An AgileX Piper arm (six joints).
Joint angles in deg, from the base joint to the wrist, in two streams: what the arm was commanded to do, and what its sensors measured. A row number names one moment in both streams.
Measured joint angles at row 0:
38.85 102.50 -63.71 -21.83 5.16 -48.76
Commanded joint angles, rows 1 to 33:
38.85 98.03 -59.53 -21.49 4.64 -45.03
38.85 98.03 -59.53 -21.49 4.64 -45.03
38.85 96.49 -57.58 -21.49 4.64 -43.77
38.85 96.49 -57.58 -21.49 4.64 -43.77
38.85 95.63 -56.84 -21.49 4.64 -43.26
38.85 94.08 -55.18 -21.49 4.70 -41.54
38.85 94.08 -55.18 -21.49 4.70 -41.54
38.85 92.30 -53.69 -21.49 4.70 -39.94
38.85 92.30 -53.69 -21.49 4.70 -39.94
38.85 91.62 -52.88 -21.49 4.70 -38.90
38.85 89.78 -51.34 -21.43 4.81 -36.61
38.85 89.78 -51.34 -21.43 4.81 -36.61
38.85 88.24 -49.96 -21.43 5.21 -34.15
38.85 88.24 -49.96 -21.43 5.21 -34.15
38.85 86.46 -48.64 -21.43 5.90 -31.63
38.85 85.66 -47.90 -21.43 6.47 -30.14
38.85 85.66 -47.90 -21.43 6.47 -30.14
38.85 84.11 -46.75 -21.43 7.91 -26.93
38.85 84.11 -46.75 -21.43 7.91 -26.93
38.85 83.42 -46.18 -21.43 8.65 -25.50
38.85 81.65 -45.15 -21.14 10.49 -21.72
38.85 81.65 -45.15 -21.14 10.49 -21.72
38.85 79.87 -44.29 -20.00 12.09 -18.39
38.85 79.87 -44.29 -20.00 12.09 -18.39
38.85 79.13 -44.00 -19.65 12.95 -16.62
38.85 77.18 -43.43 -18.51 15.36 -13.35
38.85 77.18 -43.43 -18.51 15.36 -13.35
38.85 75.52 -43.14 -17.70 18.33 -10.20
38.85 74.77 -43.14 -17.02 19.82 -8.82
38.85 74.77 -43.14 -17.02 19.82 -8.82
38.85 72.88 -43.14 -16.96 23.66 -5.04
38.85 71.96 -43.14 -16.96 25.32 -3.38
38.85 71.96 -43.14 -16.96 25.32 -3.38
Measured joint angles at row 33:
38.85 74.31 -43.32 -17.48 20.17 -8.71
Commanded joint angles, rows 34 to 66:
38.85 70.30 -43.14 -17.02 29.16 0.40
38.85 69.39 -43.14 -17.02 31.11 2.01
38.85 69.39 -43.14 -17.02 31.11 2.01
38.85 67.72 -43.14 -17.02 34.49 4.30
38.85 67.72 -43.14 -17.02 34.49 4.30
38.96 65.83 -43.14 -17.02 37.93 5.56
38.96 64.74 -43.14 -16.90 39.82 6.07
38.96 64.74 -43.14 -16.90 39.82 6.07
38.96 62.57 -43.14 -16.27 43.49 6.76
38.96 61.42 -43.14 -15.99 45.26 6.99
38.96 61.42 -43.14 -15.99 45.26 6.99
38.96 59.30 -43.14 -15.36 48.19 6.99
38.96 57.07 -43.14 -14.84 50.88 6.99
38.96 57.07 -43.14 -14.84 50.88 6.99
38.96 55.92 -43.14 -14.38 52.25 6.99
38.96 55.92 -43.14 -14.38 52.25 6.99
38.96 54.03 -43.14 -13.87 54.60 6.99
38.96 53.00 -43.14 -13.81 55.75 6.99
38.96 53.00 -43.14 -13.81 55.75 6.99
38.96 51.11 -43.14 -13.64 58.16 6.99
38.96 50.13 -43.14 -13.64 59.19 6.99
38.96 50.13 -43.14 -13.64 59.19 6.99
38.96 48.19 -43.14 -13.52 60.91 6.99
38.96 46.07 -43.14 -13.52 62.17 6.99
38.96 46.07 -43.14 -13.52 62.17 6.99
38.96 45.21 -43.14 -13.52 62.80 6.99
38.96 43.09 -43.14 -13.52 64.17 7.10
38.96 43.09 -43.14 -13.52 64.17 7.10
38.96 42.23 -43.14 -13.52 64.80 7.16
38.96 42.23 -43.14 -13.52 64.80 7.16
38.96 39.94 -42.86 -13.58 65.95 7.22
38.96 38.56 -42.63 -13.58 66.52 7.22
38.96 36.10 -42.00 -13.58 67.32 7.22
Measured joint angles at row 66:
38.85 39.13 -42.86 -13.81 65.78 6.53
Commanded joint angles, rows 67 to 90:
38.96 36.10 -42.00 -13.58 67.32 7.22
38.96 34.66 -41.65 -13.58 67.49 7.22
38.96 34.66 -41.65 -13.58 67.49 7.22
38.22 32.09 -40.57 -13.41 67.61 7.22
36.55 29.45 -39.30 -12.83 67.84 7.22
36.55 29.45 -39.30 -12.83 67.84 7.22
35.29 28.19 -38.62 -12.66 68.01 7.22
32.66 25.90 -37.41 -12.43 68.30 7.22
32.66 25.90 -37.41 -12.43 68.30 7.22
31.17 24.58 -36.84 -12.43 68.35 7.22
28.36 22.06 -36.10 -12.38 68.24 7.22
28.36 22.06 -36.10 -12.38 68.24 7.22
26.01 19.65 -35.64 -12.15 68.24 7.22
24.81 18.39 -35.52 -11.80 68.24 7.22
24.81 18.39 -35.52 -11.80 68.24 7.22
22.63 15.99 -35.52 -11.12 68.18 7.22
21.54 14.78 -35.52 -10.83 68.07 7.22
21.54 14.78 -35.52 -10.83 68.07 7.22
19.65 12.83 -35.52 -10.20 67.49 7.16
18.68 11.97 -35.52 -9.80 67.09 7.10
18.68 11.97 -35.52 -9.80 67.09 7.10
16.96 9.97 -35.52 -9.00 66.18 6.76
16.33 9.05 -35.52 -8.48 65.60 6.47
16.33 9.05 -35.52 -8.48 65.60 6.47
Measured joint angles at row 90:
18.39 11.46 -35.70 -9.74 67.38 6.59
